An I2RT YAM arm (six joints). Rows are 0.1 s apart.
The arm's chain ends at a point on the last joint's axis. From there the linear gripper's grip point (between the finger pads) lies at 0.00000 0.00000 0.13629 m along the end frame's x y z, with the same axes.
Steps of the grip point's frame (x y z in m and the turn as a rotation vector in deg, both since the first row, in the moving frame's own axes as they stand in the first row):
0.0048 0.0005 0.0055 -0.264 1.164 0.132
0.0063 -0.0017 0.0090 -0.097 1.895 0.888
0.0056 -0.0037 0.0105 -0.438 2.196 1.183
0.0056 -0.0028 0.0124 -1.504 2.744 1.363
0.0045 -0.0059 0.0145 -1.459 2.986 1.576
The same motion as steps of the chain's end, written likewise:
0.0020 -0.0001 0.0055 -0.264 1.164 0.132
0.0018 -0.0020 0.0091 -0.097 1.895 0.888
0.0004 -0.0048 0.0106 -0.438 2.196 1.183
-0.0009 -0.0065 0.0126 -1.504 2.744 1.363
-0.0026 -0.0095 0.0147 -1.459 2.986 1.576

